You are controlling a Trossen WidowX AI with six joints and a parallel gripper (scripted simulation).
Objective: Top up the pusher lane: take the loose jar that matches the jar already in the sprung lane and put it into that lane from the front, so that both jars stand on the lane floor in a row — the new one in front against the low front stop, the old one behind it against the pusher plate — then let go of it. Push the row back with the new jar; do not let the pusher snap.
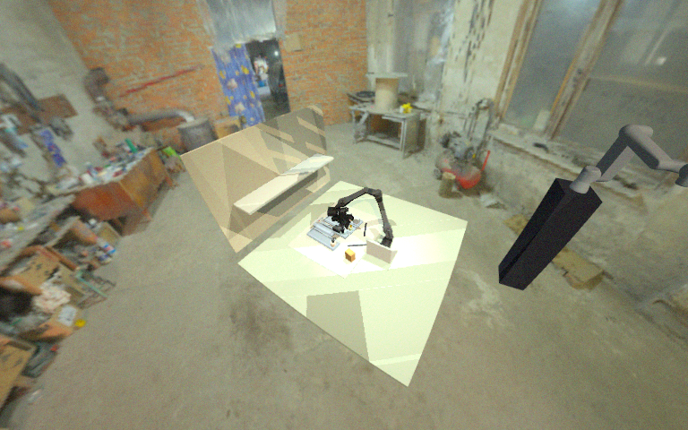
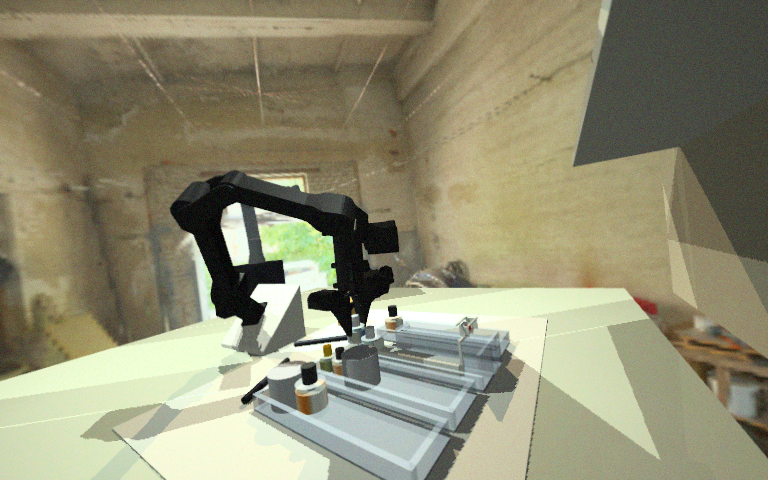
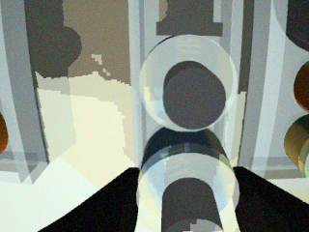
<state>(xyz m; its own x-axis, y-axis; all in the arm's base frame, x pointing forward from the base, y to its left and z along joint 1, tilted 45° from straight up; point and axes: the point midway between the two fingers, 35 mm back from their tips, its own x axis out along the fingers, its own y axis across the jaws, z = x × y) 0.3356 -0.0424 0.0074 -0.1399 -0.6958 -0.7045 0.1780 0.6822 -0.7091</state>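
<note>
Now: the sprung lane 15 cm ahead of my gripper tip and 3 cm below it. The rest, counted from my gripper tip: pusher plate: 15 cm ahead.
</note>
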